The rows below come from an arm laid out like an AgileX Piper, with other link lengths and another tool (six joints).
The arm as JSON. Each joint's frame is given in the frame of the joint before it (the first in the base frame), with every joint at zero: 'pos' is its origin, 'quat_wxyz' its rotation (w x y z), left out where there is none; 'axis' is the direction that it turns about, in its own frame. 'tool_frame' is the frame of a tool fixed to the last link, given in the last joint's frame.
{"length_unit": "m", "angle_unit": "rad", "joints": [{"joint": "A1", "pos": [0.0, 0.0, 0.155], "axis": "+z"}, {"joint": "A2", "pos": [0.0, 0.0, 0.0], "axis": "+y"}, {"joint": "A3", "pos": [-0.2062, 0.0, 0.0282], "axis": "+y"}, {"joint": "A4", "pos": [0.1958, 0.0, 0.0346], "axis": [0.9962, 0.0, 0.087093]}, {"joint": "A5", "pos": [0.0, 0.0, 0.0], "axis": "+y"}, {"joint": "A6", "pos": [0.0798, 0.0, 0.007], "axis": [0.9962, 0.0, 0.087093]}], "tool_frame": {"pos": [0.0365, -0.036, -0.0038], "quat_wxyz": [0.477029, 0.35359, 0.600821, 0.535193]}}
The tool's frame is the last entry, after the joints.
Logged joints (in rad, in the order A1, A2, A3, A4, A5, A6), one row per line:
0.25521 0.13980 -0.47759 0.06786 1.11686 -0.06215
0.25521 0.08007 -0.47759 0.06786 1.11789 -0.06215
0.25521 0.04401 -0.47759 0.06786 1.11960 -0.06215
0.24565 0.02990 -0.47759 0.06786 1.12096 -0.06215
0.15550 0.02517 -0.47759 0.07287 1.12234 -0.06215
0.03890 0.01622 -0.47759 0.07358 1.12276 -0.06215
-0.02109 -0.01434 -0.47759 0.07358 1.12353 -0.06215
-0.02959 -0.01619 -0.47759 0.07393 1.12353 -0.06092
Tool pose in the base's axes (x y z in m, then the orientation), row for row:
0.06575 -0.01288 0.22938 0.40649 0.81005 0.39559 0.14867
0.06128 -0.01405 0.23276 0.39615 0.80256 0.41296 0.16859
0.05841 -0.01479 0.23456 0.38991 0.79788 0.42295 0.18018
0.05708 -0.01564 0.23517 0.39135 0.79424 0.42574 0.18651
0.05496 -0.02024 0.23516 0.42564 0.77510 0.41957 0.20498
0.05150 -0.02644 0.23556 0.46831 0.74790 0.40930 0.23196
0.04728 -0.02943 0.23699 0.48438 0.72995 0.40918 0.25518
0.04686 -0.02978 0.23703 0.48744 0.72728 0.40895 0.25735
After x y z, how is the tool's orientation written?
As a quaternion, x y z w.
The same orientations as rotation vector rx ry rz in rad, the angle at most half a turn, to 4 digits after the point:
1.1687 2.3290 1.1374
1.1265 2.2821 1.1743
1.1017 2.2544 1.1950
1.1020 2.2364 1.1988
1.1866 2.1609 1.1697
1.2871 2.0555 1.1249
1.3153 1.9821 1.1111
1.3221 1.9727 1.1092

